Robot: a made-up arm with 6 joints. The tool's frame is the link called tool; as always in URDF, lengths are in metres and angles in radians. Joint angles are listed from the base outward. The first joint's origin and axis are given. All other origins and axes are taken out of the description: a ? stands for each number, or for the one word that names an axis. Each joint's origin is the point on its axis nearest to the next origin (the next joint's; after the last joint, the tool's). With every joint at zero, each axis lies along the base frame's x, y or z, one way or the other. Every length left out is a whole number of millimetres.
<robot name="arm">
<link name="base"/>
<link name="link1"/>
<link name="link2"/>
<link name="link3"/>
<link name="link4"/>
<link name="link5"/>
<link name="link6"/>
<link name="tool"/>
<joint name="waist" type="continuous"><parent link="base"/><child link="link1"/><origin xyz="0.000 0.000 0.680"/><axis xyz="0 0 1"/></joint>
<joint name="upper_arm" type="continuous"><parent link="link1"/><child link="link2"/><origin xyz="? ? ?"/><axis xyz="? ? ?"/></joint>
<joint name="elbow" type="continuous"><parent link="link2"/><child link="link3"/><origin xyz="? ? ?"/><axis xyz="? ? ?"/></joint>
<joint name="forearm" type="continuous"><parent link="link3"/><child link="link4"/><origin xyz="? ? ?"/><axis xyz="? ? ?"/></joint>
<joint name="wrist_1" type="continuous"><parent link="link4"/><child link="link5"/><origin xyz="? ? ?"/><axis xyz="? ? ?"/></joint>
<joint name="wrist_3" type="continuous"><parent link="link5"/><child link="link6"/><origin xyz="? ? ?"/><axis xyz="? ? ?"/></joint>
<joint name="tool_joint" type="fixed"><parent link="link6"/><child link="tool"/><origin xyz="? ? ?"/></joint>
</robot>
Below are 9 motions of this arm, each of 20 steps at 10 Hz.
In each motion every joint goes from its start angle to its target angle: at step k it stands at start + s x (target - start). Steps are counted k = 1, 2, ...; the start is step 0. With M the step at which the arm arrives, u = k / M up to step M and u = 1 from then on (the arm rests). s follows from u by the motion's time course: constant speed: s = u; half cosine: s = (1 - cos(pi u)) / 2; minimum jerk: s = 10 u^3 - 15 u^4 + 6 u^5.
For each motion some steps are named. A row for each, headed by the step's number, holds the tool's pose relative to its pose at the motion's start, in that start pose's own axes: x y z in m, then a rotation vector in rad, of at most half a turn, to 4 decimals.
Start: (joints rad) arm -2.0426 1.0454 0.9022 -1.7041 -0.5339 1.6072
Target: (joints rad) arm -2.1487 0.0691 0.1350 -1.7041 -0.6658 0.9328
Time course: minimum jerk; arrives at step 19
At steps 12, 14, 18, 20:
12: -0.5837 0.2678 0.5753 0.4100 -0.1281 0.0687
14: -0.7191 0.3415 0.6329 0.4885 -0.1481 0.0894
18: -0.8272 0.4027 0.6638 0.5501 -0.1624 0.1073
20: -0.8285 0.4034 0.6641 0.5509 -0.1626 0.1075

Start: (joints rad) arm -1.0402 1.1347 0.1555 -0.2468 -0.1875 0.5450
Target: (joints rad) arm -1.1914 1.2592 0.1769 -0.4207 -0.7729 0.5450
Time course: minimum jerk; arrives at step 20
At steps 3, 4, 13, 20:
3: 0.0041 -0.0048 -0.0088 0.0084 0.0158 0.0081
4: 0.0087 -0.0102 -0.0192 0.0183 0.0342 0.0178
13: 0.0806 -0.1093 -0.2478 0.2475 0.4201 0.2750
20: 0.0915 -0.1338 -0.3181 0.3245 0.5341 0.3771

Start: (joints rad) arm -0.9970 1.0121 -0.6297 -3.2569 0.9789 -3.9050
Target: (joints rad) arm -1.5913 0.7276 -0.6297 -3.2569 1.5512 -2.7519
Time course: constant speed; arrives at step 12
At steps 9, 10, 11, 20:
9: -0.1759 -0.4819 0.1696 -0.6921 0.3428 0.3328
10: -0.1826 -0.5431 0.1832 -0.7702 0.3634 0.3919
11: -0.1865 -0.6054 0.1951 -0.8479 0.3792 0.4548
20: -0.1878 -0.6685 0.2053 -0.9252 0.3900 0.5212

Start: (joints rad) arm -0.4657 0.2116 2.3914 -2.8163 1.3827 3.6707
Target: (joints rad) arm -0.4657 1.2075 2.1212 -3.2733 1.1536 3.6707
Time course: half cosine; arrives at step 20
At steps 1, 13, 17, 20:
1: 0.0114 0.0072 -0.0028 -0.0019 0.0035 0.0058
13: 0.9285 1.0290 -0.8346 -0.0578 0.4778 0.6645
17: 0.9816 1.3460 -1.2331 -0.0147 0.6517 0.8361
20: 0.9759 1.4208 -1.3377 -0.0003 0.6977 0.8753

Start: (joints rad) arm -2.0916 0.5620 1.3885 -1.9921 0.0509 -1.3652
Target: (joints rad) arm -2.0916 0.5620 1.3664 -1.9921 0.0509 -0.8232
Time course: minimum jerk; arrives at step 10
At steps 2, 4, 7, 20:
2: 0.0004 0.0004 0.0017 -0.0315 -0.0013 0.0003
4: 0.0020 0.0020 0.0093 -0.1724 -0.0070 0.0009
7: 0.0050 0.0052 0.0246 -0.4545 -0.0186 -0.0002
20: 0.0059 0.0062 0.0294 -0.5430 -0.0223 -0.0012

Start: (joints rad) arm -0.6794 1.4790 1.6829 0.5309 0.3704 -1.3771
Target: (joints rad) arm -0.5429 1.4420 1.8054 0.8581 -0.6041 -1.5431
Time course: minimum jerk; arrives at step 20
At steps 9, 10, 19, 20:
9: 0.0182 0.0717 -0.0495 -0.0503 0.0780 -0.3033
10: 0.0176 0.0887 -0.0568 -0.0636 0.0847 -0.3742
19: -0.0126 0.1894 -0.0719 -0.1342 0.0489 -0.7568
20: -0.0127 0.1896 -0.0719 -0.1343 0.0486 -0.7577

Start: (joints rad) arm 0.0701 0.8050 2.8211 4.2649 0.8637 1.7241
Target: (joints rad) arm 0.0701 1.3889 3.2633 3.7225 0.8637 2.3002
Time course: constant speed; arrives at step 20
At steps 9, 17, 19, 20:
9: -0.1194 -0.1905 -0.1921 -0.1406 0.2214 0.0285
17: -0.2581 -0.3553 -0.3091 -0.2553 0.4092 0.0894
19: -0.2965 -0.3947 -0.3300 -0.2819 0.4541 0.1096
20: -0.3161 -0.4140 -0.3392 -0.2948 0.4763 0.1205

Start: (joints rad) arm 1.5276 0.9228 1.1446 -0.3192 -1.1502 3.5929
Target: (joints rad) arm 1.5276 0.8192 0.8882 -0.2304 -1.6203 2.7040
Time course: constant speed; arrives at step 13
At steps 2, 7, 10, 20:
2: 0.0093 -0.0055 0.0286 0.1382 -0.0937 -0.0211
7: 0.0225 -0.0206 0.1022 0.4832 -0.3388 -0.0183
10: 0.0235 -0.0306 0.1468 0.6864 -0.4894 0.0230
20: 0.0198 -0.0410 0.1907 0.8838 -0.6389 0.0952

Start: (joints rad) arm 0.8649 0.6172 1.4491 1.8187 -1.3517 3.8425
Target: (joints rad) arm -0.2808 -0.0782 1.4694 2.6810 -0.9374 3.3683
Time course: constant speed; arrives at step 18
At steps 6, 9, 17, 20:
6: 0.3461 0.2277 0.6036 0.1123 -0.4887 0.3987
9: 0.3385 0.3486 0.9122 0.1007 -0.7105 0.6278
17: -0.1632 0.6175 1.4419 -0.1593 -1.2099 1.2566
20: -0.2578 0.6386 1.4627 -0.2146 -1.2628 1.3310

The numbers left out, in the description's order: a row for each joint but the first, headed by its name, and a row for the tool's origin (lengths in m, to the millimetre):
upper_arm: xyz 0.200 0.000 0.000, axis 0 1 0
elbow: xyz 0.000 0.000 0.970, axis 0 -1 0
forearm: xyz 1.120 0.000 0.260, axis -1 0 0
wrist_1: xyz 0.000 0.000 0.000, axis 0 -1 0
wrist_3: xyz 0.240 0.000 0.000, axis -1 0 0
tool: xyz 0.000 0.000 0.000

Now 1 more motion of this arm.
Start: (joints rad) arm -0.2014 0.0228 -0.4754 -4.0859 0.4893 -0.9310
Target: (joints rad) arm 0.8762 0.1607 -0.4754 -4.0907 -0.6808 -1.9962
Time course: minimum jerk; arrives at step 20
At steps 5, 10, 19, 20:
5: 0.0680 0.0332 0.1259 0.0426 0.0025 -0.0387
10: 0.2173 0.2694 0.6257 0.2237 -0.0882 -0.2098
19: 0.1182 0.7749 1.1724 0.5182 -0.4347 -0.3594
20: 0.1176 0.7763 1.1734 0.5190 -0.4358 -0.3595

